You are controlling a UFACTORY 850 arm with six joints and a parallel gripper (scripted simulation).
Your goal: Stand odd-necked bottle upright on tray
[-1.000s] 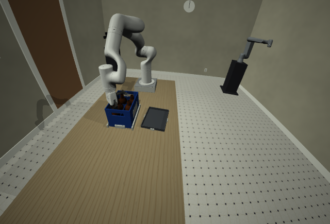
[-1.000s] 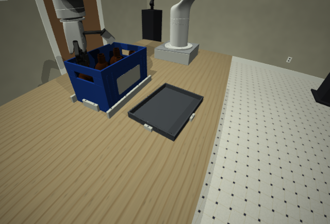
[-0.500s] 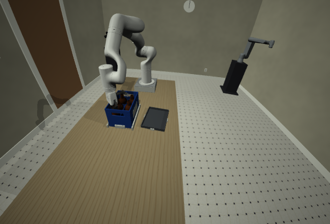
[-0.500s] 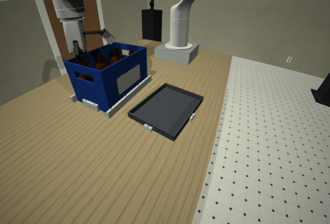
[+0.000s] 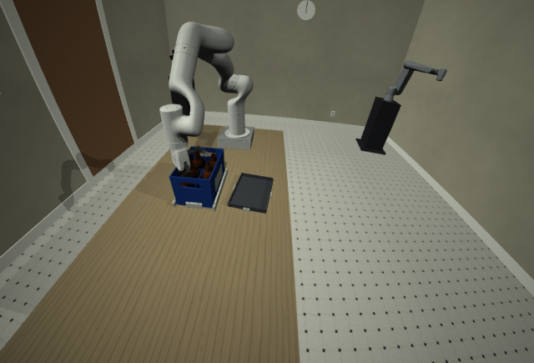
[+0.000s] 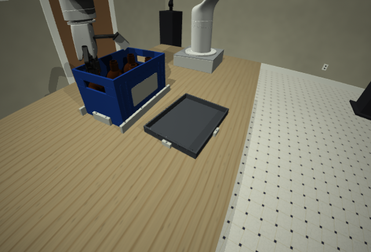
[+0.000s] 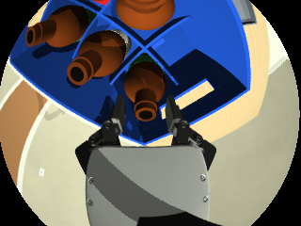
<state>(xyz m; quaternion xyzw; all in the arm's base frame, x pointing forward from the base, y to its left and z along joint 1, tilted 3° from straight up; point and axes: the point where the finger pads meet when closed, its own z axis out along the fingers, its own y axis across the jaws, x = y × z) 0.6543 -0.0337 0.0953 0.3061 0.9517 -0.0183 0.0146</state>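
Now: hand 11 cm past the bottle, 7 cm to the right of it and 7 cm above it. From my hand the other things lie so: dark grey tray 29 cm to the left, 15 cm below, 13 cm behind; blue crate 10 cm behind, 7 cm below, 3 cm to the left.
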